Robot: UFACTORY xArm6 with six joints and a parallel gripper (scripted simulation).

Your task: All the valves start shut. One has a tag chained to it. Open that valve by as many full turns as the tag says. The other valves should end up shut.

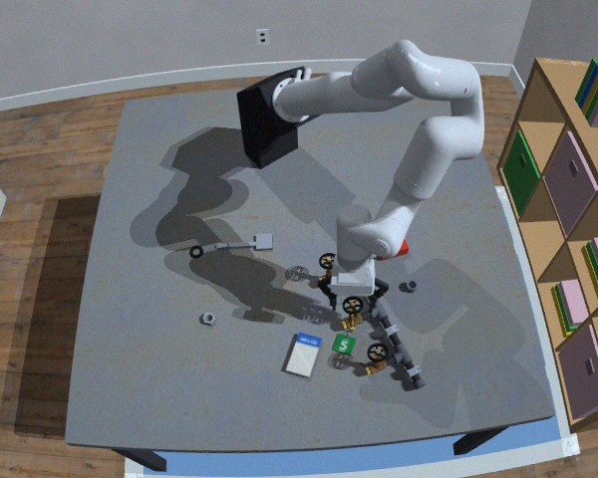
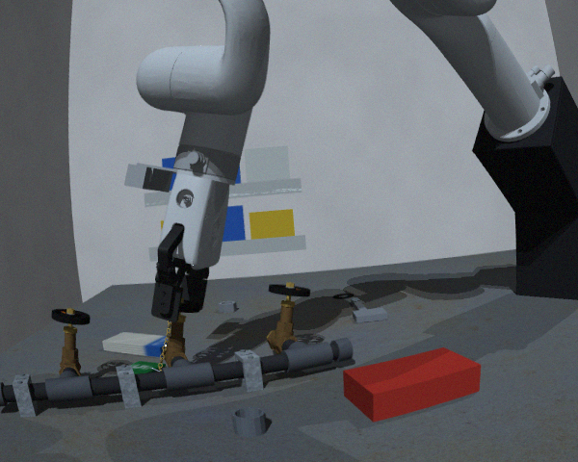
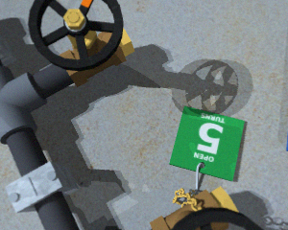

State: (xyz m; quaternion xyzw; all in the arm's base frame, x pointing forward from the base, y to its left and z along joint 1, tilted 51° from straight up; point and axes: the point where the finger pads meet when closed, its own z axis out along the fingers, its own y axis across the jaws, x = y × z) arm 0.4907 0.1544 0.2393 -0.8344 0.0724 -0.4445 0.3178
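The green tag is 90 mm below my hand and 60 mm ahead of it. Round my hand: notepad (130 mm ahead, 90 mm to the right, 80 mm below); then grey flat tool (320 mm to the right, 160 mm behind, 80 mm below); then red block (270 mm behind, 70 mm below, 50 mm to the left).
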